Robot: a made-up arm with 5 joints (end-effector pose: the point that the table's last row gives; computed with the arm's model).
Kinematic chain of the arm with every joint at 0, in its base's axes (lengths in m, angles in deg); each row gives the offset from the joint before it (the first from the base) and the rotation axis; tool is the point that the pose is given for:
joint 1: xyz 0 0 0.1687 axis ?
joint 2: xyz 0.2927 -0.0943 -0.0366 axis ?
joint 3: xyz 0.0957 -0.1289 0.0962 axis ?
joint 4: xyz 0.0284 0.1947 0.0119 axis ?
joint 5: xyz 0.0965 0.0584 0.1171 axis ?
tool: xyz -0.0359 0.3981 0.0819
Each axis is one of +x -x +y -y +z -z.
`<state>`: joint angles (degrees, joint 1 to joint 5).
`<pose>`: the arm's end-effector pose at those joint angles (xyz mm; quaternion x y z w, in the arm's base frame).
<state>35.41 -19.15 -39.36 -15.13 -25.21</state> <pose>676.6 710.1 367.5 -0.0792 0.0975 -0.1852 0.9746</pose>
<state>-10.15 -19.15 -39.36 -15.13 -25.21</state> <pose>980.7 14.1 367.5 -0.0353 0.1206 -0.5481 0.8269</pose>
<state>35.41 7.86 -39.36 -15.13 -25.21</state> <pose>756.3 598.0 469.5 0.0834 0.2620 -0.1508 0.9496</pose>
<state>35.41 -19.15 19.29 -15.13 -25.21</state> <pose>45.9 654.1 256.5 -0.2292 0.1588 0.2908 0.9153</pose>
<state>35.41 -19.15 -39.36 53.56 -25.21</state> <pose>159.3 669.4 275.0 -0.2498 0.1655 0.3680 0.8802</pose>
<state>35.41 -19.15 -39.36 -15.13 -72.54</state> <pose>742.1 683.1 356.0 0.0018 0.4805 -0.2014 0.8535</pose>
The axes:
joint 1: +z
joint 2: +x
joint 3: +z
joint 4: +z
joint 5: -y

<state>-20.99 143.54 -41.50 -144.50 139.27</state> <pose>458.8 20.4 -246.8 -0.2421 0.3961 -0.2220 0.8574</pose>
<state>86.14 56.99 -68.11 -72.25 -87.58</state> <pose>662.2 691.7 -182.5 0.1412 0.8578 -0.4194 0.2614</pose>
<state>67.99 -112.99 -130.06 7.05 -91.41</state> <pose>-76.7 898.5 652.3 0.2383 -0.2292 -0.1209 0.9360</pose>
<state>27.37 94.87 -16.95 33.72 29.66</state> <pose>513.8 -200.0 600.0 0.7740 -0.0947 0.0580 0.6234</pose>
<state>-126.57 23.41 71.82 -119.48 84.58</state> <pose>-280.9 -485.8 415.5 0.5422 0.1285 0.8288 0.0503</pose>
